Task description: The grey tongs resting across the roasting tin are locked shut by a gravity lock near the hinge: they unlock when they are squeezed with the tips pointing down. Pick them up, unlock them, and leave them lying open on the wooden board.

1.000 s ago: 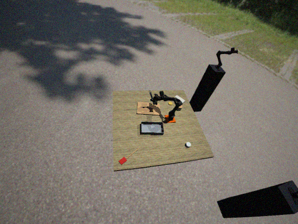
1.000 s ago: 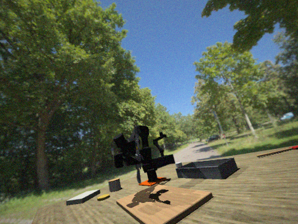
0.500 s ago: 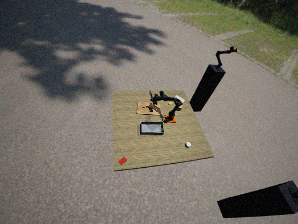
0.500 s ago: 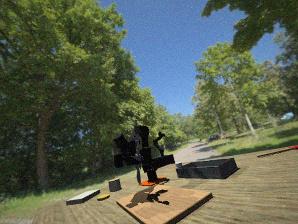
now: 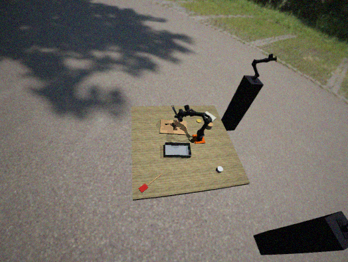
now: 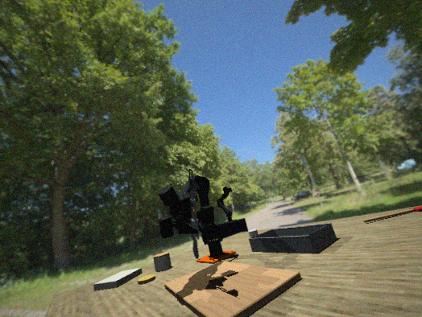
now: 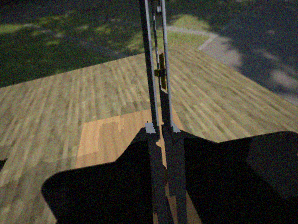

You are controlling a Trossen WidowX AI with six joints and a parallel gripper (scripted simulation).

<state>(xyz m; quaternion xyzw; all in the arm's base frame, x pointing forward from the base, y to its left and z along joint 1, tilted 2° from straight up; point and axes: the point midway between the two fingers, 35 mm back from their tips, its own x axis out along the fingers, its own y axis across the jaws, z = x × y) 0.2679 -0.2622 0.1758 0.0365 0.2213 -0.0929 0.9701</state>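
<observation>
The wooden board lies 15 cm below my gripper tip, 4 cm to the left of it and 1 cm behind it. From my gripper tip the other things lie so: yellow disc (39 cm behind, 15 cm below, 4 cm to the right); then yellow lock piece (6 cm above, 1 cm behind); then roasting tin (41 cm to the left, 13 cm below, 2 cm ahead).
</observation>
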